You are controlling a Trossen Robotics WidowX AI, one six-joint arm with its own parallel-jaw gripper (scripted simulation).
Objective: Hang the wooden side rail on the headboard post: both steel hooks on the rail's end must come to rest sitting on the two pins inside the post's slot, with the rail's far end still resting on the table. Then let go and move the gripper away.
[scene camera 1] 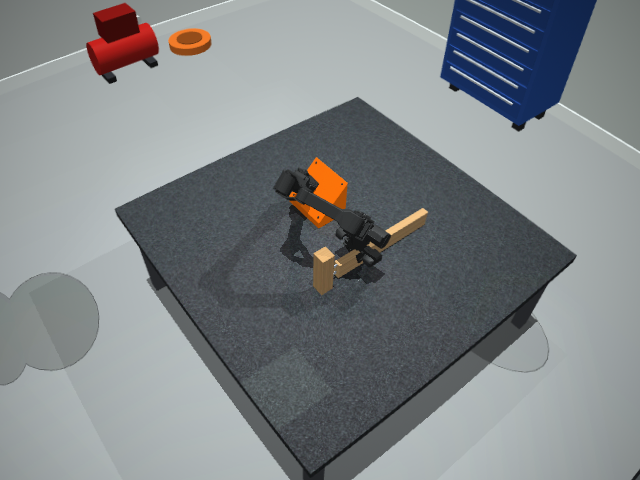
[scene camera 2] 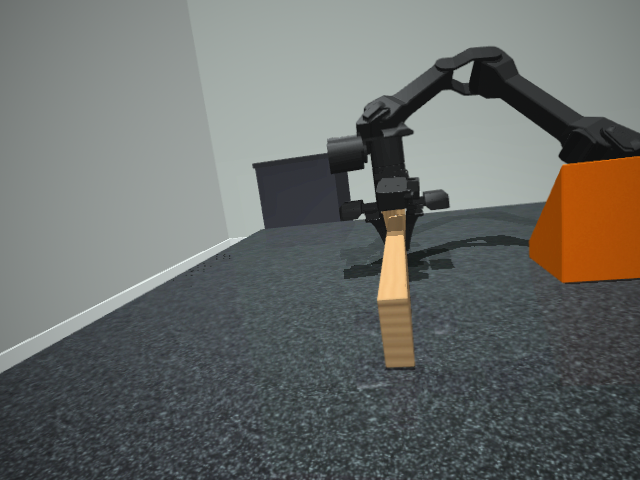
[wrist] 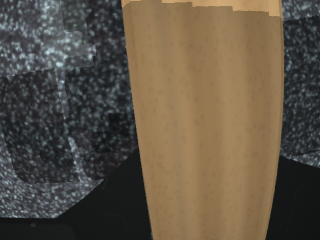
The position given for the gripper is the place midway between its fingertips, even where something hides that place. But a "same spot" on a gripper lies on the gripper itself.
The gripper shows in scene camera 1, in scene camera 2 and in the wrist view (183, 155). A wooden side rail shows in scene camera 1 (416, 220), in scene camera 2 and in the wrist view. The same spot on the gripper: (scene camera 1: 369, 256) is (scene camera 2: 352, 201). One and the same spot on the wooden side rail: (wrist: 207, 90) is (scene camera 2: 395, 229).
